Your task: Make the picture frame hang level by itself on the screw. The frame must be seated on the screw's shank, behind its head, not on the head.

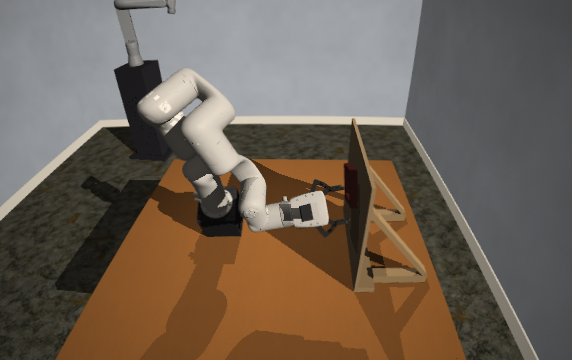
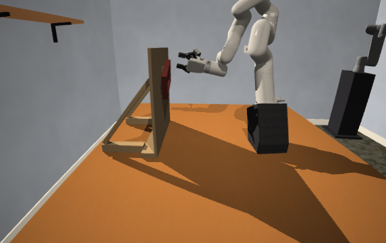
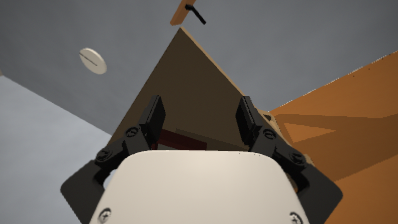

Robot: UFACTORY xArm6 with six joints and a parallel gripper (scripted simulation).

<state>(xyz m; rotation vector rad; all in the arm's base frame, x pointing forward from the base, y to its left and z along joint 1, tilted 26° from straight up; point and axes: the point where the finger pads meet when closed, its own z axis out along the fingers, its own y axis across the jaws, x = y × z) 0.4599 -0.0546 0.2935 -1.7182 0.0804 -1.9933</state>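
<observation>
Right now the dark red picture frame is 30 mm ahead of my hand, 210 mm to the left of it and 70 mm below it. The rest, counted from my hand: upright wooden board (50 mm ahead, 210 mm to the left, 160 mm below).
</observation>
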